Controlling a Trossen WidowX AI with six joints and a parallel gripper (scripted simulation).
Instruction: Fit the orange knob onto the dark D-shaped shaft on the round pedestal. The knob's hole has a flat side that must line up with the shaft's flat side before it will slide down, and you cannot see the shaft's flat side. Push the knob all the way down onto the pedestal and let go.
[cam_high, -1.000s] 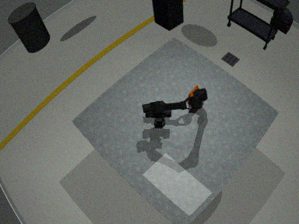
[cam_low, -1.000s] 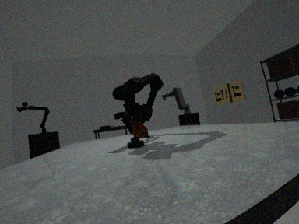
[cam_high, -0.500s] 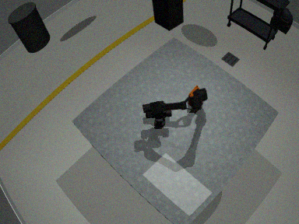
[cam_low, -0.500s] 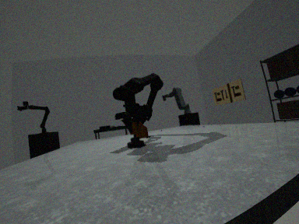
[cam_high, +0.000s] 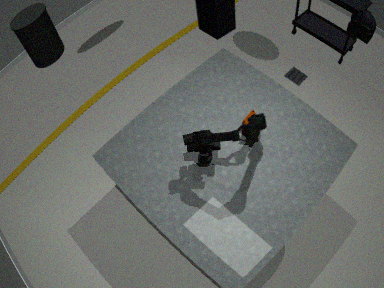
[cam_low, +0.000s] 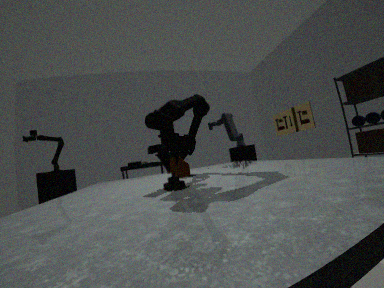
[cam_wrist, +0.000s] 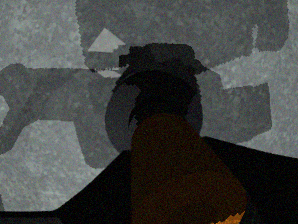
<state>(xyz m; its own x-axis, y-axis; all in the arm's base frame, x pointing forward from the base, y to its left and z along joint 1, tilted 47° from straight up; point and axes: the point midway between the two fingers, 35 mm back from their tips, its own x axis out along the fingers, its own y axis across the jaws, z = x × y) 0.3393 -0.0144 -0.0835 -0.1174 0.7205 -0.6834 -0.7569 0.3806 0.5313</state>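
Now: the orange knob 2 cm above my gripper tip. The rest, counted from my gripper tip: dark round pedestal (4 cm below).
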